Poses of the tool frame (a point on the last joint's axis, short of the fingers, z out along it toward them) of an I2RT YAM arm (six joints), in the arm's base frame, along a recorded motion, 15 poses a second.
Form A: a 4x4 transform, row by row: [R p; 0 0 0 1], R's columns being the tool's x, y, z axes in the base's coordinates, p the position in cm. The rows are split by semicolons.
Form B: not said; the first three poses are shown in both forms.
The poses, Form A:
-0.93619 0.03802 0.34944 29.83; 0.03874 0.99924 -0.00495 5.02; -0.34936 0.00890 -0.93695 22.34; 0 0 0 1
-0.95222 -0.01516 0.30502 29.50; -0.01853 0.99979 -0.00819 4.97; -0.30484 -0.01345 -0.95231 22.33; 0 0 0 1
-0.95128 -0.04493 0.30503 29.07; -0.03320 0.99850 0.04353 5.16; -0.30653 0.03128 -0.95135 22.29; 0 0 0 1
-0.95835 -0.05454 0.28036 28.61; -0.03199 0.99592 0.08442 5.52; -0.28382 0.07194 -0.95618 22.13; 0 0 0 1
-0.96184 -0.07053 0.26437 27.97; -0.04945 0.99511 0.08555 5.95; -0.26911 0.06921 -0.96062 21.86; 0 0 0 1
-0.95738 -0.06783 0.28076 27.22; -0.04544 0.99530 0.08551 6.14; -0.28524 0.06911 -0.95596 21.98; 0 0 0 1
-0.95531 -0.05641 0.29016 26.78; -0.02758 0.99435 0.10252 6.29; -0.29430 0.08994 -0.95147 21.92; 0 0 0 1
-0.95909 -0.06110 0.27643 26.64; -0.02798 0.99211 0.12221 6.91; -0.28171 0.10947 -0.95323 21.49; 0 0 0 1
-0.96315 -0.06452 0.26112 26.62; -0.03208 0.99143 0.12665 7.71; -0.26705 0.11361 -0.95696 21.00; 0 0 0 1
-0.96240 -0.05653 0.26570 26.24; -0.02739 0.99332 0.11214 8.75; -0.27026 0.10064 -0.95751 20.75; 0 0 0 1
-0.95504 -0.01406 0.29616 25.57; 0.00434 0.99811 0.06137 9.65; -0.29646 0.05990 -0.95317 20.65; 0 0 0 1
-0.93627 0.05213 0.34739 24.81; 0.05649 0.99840 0.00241 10.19; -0.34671 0.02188 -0.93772 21.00; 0 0 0 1
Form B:
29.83 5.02 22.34 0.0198 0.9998 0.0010 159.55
29.50 4.97 22.33 -0.0086 0.9999 -0.0055 162.25
29.07 5.16 22.29 -0.0200 0.9996 0.0192 162.19
28.61 5.52 22.13 -0.0221 0.9990 0.0399 163.60
27.97 5.95 21.86 -0.0306 0.9988 0.0395 164.51
27.22 6.14 21.98 -0.0289 0.9988 0.0395 163.54
26.78 6.29 21.92 -0.0215 0.9986 0.0493 162.98
26.64 6.91 21.49 -0.0228 0.9980 0.0592 163.76
26.62 7.71 21.00 -0.0246 0.9978 0.0613 164.65
26.24 8.75 20.75 -0.0214 0.9983 0.0543 164.43
25.57 9.65 20.65 -0.0025 0.9995 0.0310 162.76
24.81 10.19 21.00 0.0280 0.9996 0.0063 159.68

